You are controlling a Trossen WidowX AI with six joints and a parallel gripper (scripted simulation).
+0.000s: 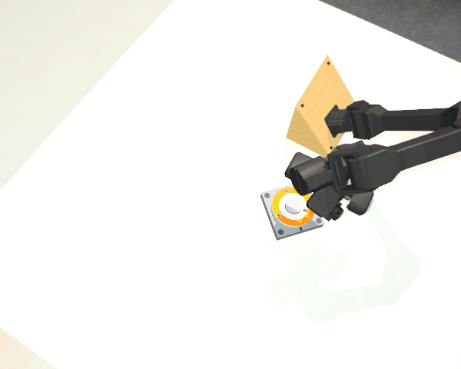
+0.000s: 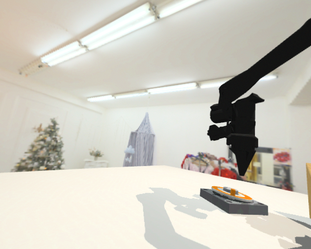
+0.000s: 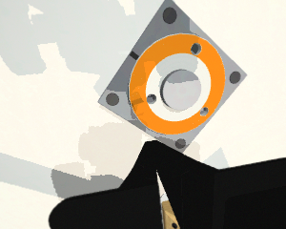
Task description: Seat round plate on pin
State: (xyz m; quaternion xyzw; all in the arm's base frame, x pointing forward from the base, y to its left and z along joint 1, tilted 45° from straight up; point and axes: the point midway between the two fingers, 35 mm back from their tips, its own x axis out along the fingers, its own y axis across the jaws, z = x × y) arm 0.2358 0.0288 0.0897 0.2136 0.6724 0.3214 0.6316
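Now: gripper tip 50 mm above the round plate, 30 mm short of it and 20 mm to the left of it. Round my gripper tip: square grey base (70 mm below, 40 mm to the right, 30 mm ahead).
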